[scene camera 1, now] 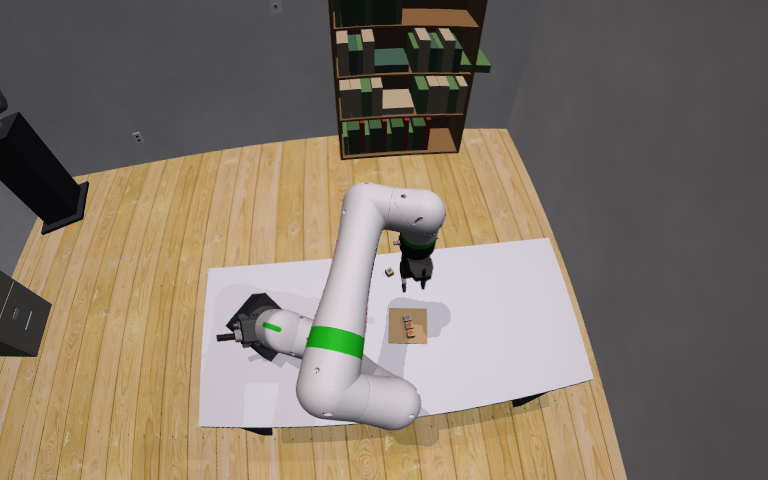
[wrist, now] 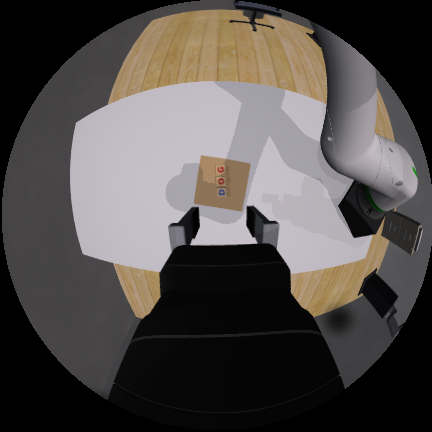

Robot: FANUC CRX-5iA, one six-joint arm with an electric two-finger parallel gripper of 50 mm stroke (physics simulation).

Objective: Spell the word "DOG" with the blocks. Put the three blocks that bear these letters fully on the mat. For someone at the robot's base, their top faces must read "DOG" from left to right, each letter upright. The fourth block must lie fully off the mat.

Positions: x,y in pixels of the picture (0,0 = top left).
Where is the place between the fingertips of my gripper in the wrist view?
At 222,215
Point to a brown mat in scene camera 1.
397,332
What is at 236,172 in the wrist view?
A brown mat.
